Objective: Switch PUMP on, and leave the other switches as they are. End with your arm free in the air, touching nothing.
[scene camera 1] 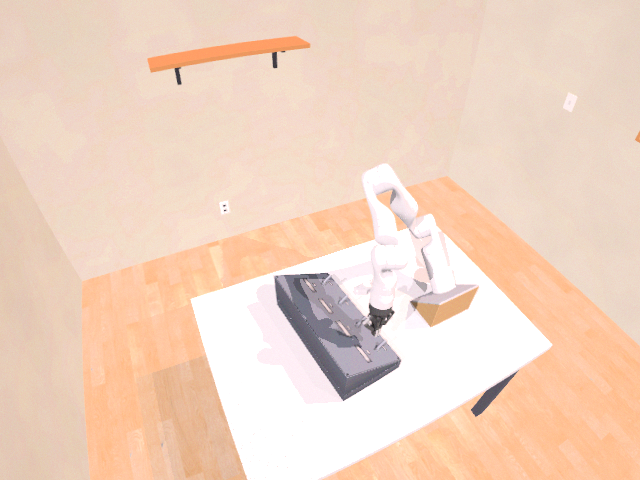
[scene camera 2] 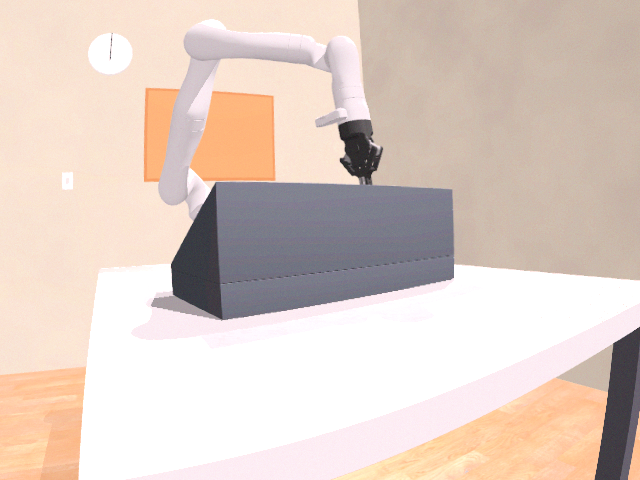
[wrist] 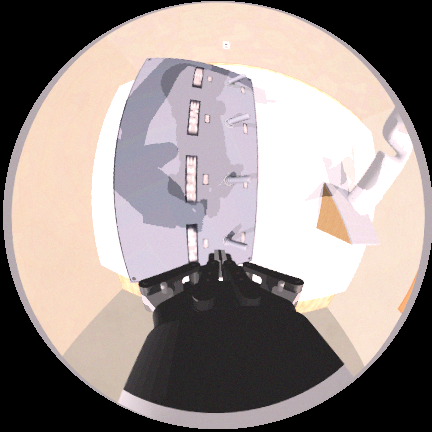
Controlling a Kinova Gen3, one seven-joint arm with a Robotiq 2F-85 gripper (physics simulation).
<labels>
same spot on dark grey switch box: (wrist: 175, 149) = (scene camera 1: 330, 320)
</labels>
